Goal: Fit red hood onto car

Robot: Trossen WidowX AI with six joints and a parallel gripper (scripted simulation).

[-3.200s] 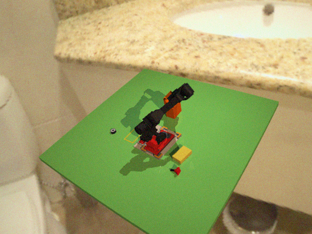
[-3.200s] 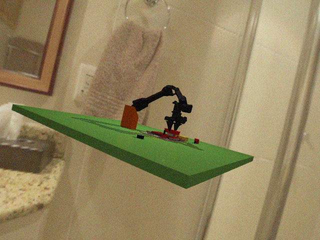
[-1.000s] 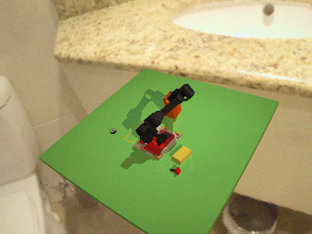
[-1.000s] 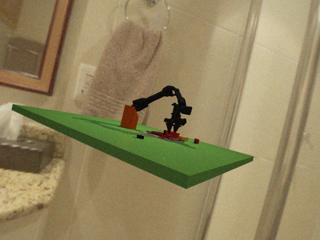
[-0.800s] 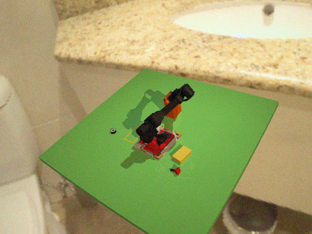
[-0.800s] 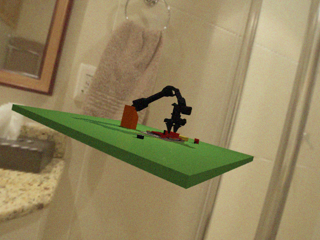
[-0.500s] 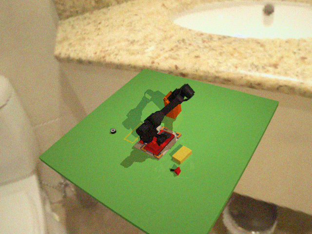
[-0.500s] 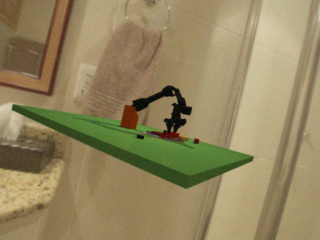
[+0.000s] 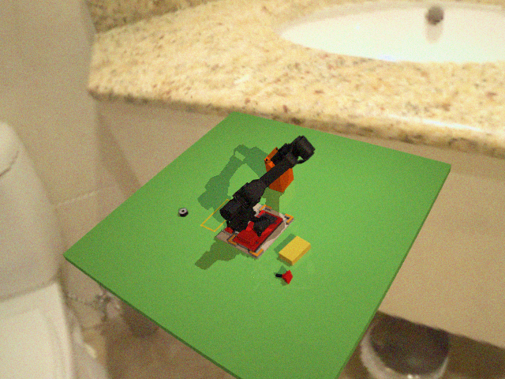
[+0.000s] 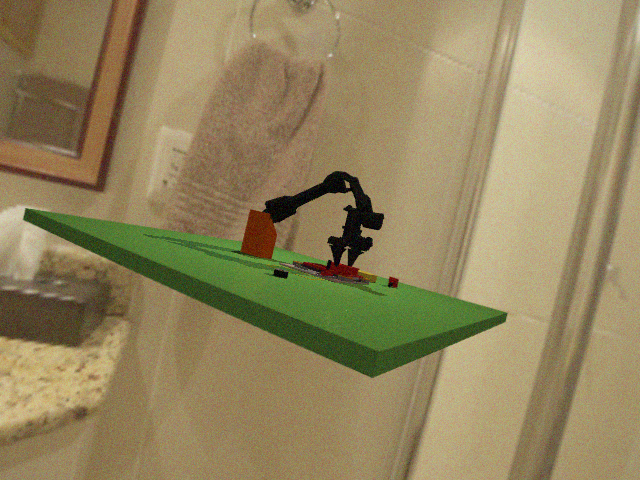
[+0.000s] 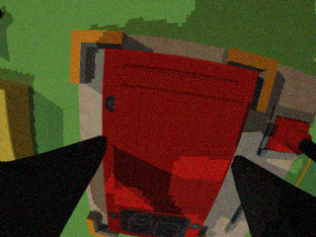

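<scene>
Now: the red hood right at my gripper tip. The rest, counted from my gripper tip: black wheel (10 mm ahead, 380 mm to the right, 30 mm below); then yellow block (10 mm behind, 190 mm to the left, 30 mm below); then jig (50 mm behind, 10 mm to the right, 30 mm below).
</scene>
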